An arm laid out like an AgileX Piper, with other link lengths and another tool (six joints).
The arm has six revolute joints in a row. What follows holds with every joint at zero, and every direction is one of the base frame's.
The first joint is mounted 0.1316 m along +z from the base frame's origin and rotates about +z.
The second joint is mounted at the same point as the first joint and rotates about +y.
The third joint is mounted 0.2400 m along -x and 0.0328 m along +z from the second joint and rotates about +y.
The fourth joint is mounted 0.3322 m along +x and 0.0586 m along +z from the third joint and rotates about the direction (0.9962, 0, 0.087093).
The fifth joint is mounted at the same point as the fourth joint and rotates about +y.
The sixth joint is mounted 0.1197 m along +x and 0.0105 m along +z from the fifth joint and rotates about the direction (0.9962, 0, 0.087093).
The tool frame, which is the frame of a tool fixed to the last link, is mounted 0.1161 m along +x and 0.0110 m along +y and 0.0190 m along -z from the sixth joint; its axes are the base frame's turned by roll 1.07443, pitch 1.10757 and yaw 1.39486 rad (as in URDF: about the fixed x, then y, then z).
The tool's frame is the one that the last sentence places.
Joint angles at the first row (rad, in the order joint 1, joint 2, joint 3, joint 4, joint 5, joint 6):
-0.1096 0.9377 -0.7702 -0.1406 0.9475 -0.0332
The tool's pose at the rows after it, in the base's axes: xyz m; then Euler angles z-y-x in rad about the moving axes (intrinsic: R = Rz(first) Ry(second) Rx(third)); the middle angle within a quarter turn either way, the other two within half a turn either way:
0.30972 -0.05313 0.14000 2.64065 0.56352 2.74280
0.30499 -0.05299 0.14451 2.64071 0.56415 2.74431
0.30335 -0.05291 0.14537 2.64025 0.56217 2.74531
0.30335 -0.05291 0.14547 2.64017 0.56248 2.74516
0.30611 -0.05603 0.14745 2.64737 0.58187 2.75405
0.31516 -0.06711 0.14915 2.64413 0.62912 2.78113
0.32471 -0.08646 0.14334 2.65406 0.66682 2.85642
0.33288 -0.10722 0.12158 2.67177 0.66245 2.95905
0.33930 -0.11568 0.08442 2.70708 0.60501 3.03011
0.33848 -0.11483 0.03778 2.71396 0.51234 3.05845
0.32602 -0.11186 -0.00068 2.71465 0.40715 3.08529
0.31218 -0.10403 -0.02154 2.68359 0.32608 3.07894
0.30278 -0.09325 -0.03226 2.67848 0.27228 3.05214
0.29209 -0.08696 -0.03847 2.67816 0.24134 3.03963
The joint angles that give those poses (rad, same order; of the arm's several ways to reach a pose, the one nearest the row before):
-0.1096 0.9063 -0.7702 -0.1364 0.9649 -0.0471
-0.1097 0.8853 -0.7702 -0.1364 0.9858 -0.0496
-0.1096 0.8802 -0.7702 -0.1364 0.9931 -0.0496
-0.1096 0.8799 -0.7702 -0.1364 0.9931 -0.0496
-0.1096 0.8790 -0.7702 -0.1507 0.9787 -0.0496
-0.1097 0.8936 -0.7702 -0.2086 0.9331 -0.0149
-0.1096 0.9414 -0.7712 -0.3179 0.8861 0.0532
-0.1096 1.0391 -0.7712 -0.4489 0.8469 0.1515
-0.1096 1.1687 -0.7712 -0.5173 0.8040 0.2052
-0.1096 1.3103 -0.7712 -0.5359 0.7667 0.2443
-0.1096 1.4206 -0.7712 -0.5277 0.7667 0.2526
-0.1096 1.4741 -0.7702 -0.4805 0.7874 0.2462
-0.1096 1.4867 -0.7580 -0.4160 0.7908 0.2012
-0.1096 1.4754 -0.7297 -0.3829 0.7920 0.1767

